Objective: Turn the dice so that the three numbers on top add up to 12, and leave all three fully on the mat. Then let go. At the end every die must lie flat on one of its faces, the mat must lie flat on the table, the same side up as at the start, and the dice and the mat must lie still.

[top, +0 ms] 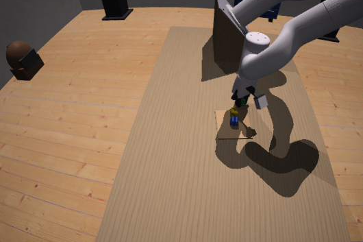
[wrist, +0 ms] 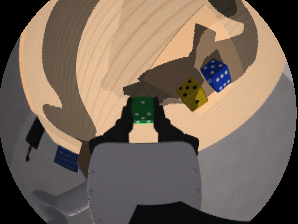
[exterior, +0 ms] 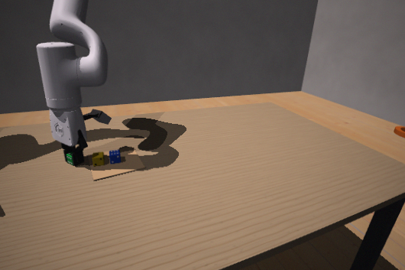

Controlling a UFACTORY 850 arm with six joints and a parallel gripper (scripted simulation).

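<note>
Right now my hand is 110 mm short of the blue die and 30 mm to the left of it. Also, from my hand: yellow die 70 mm ahead, 30 mm to the right; then tan mat 110 mm ahead, 30 mm to the right, 20 mm below; then green die 10 mm below.
</note>
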